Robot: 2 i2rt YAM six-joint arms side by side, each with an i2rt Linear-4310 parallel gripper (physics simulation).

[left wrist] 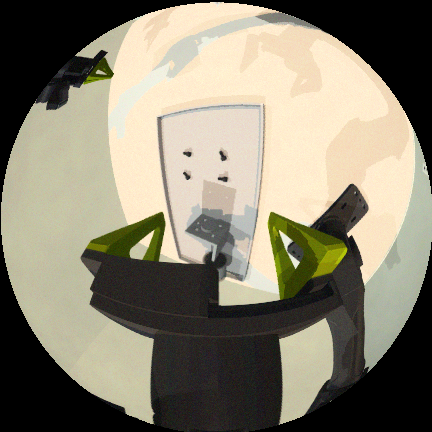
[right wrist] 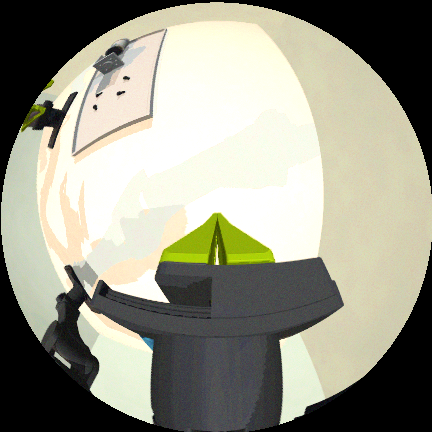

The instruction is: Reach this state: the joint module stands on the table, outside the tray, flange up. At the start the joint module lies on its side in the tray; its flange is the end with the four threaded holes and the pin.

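Pixels of known places: left gripper, between the fingertips: (left wrist: 216, 217); right gripper, between the fingertips: (left wrist: 112, 75) (right wrist: 216, 218); left arm's base, origin of its link: (left wrist: 328, 228) (right wrist: 60, 118); right arm's base, origin of its link: (right wrist: 81, 290).
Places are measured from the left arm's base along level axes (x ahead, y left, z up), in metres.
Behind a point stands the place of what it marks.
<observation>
The joint module (left wrist: 207, 228) @(x 0.192, y 0.142, z 0.050 m) (right wrist: 108, 63) @(x 0.204, y 0.147, z 0.043 m) shows a grey square plate with small holes and a ring mark, and a round dark and grey body behind it. It lies at one end of the pale tray (left wrist: 172, 200) @(x 0.306, y 0.186, z 0.004 m) (right wrist: 142, 102) @(x 0.388, y 0.033, z 0.004 m); the left gripper's body partly hides it in the left wrist view. Which end is the flange is hard to tell. My left gripper (left wrist: 216, 217) @(x 0.183, y 0.019, z 0.154 m) is open and empty, above the tray, with the module between and beyond its fingers in view, touching neither. My right gripper (right wrist: 216, 218) @(x 0.576, y -0.087, z 0.093 m) (left wrist: 112, 75) @(x 0.576, y -0.087, z 0.093 m) is shut and empty, well away from the tray.
Several small black bolts (left wrist: 223, 155) @(x 0.243, y 0.019, z 0.010 m) (right wrist: 120, 93) @(x 0.315, y 0.054, z 0.010 m) stand in the tray near its middle. A dark arm mount plate with holes (left wrist: 345, 205) @(x 0.016, y -0.058, z 0.009 m) (right wrist: 62, 120) @(x 0.036, y -0.007, z 0.002 m) is beside the tray. Another dark mount (right wrist: 75, 285) @(x 0.252, y -0.488, z 0.018 m) is at the lower left of the right wrist view, with a blue thing (right wrist: 148, 343) @(x 0.545, y -0.535, z 0.040 m) partly hidden.
</observation>
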